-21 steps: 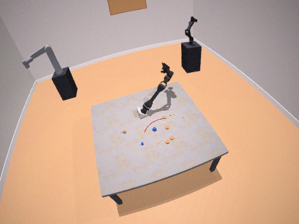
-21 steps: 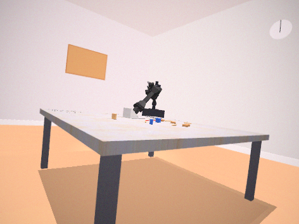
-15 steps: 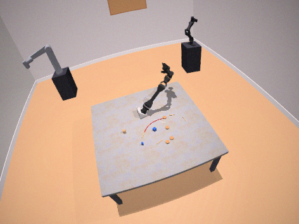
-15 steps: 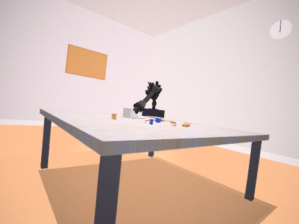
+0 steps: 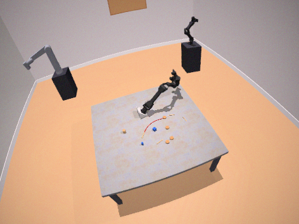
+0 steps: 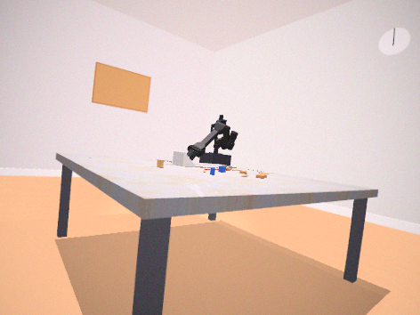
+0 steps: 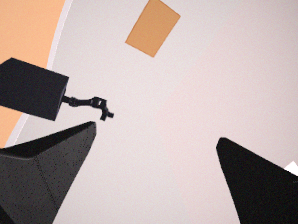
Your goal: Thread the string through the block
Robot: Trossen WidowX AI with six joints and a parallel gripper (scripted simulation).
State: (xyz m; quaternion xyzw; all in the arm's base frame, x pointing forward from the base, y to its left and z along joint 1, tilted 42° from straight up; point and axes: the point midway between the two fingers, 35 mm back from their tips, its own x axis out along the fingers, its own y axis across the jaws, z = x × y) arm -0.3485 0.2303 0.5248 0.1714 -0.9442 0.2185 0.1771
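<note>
Now: the blue block 68 cm ahead of my gripper tip, 46 cm to the right of it and 24 cm below it. From my gripper tip the other things lie so: round wooden button: 54 cm ahead, 30 cm to the right, 25 cm below; wooden block: 78 cm to the right, 61 cm ahead, 24 cm below; short stick: 52 cm ahead, 25 cm below, 23 cm to the right.
</note>
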